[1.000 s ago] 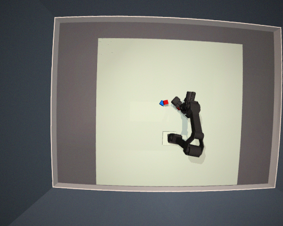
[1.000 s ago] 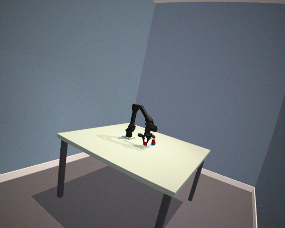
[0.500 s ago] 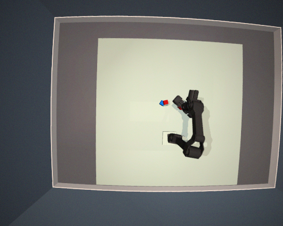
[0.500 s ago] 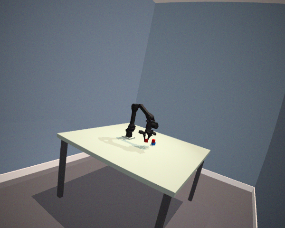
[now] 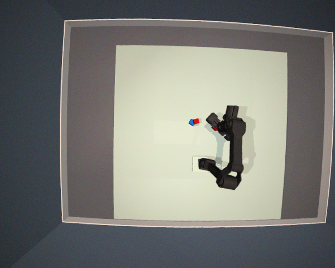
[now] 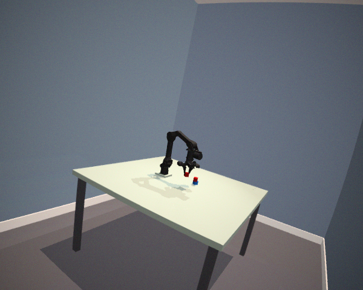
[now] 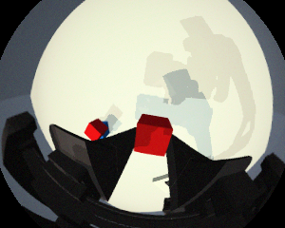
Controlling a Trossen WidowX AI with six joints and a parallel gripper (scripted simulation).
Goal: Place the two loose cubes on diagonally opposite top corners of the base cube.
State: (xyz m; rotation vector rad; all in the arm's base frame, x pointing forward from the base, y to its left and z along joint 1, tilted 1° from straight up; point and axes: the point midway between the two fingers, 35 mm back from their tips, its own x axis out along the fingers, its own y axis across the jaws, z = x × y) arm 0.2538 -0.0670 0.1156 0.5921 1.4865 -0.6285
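Right now the blue cube is 14 cm to the left of my gripper tip, 9 cm below it and 4 cm ahead of it.
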